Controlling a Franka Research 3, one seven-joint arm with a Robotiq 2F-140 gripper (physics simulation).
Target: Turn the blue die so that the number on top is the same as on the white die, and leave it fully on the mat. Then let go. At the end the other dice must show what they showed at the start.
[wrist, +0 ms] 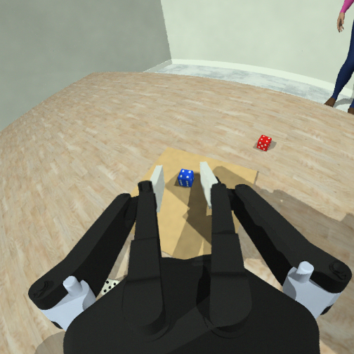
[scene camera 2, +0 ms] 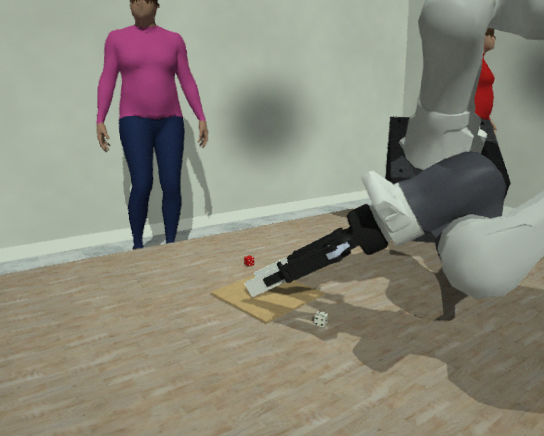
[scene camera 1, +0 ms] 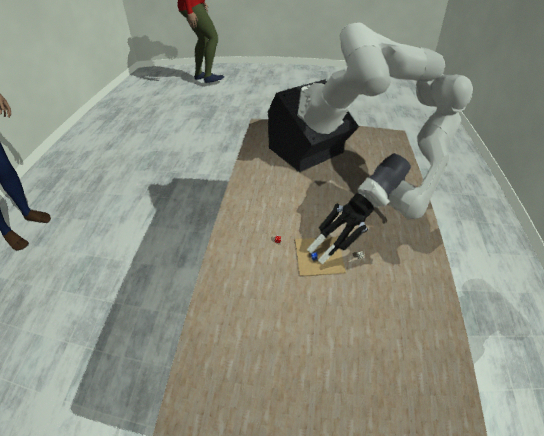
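Observation:
The blue die (scene camera 1: 314,256) (wrist: 186,178) rests on the tan mat (scene camera 1: 325,270) (scene camera 2: 225,294) (wrist: 172,241), inside its edges. In the wrist view its upper face seems to show four pips; a side face with more pips points toward the gripper. A finger hides it in scene camera 2. My gripper (scene camera 1: 318,254) (scene camera 2: 254,285) (wrist: 181,173) is open, with a white fingertip on each side of the die and a gap to each. The white die (scene camera 1: 360,255) (scene camera 2: 320,319) (wrist: 110,286) stands off the mat; its top number is too small to read surely.
The red die (scene camera 1: 278,239) (scene camera 2: 249,260) (wrist: 264,143) lies off the mat on the wood-patterned surface, on the opposite side from the white die. The arm's black base (scene camera 1: 305,145) stands at the far end. Two people stand beyond the wooden surface.

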